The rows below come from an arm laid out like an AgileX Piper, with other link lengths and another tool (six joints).
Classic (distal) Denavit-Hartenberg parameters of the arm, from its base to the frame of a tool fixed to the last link. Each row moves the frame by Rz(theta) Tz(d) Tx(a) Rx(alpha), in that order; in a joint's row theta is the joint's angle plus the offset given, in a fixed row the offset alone. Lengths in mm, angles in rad.
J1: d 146.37, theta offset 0, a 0, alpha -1.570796
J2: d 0, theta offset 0.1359, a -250.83, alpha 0
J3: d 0, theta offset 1.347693, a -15.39, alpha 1.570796
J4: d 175.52, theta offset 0, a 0, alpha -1.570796
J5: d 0, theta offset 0, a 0, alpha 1.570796
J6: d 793, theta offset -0.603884, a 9.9, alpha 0.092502
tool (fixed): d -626.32, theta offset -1.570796, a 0, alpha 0
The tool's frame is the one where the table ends.
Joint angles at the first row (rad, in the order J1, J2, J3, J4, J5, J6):
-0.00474, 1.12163, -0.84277, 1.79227, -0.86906, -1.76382
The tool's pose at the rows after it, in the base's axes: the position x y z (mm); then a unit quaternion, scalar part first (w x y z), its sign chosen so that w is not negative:
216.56 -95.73 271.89 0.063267 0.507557 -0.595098 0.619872
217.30 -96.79 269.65 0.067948 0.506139 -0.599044 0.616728
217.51 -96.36 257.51 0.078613 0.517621 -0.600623 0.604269
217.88 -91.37 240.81 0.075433 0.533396 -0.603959 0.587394
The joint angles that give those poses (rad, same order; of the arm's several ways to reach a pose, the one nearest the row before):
-0.00478, 1.12164, -0.84275, 1.79224, -0.87237, -1.75015
-0.00479, 1.13301, -0.84280, 1.79228, -0.88199, -1.74093
-0.00472, 1.15611, -0.81690, 1.79225, -0.88085, -1.72848
-0.00477, 1.17465, -0.76869, 1.79223, -0.84940, -1.69145

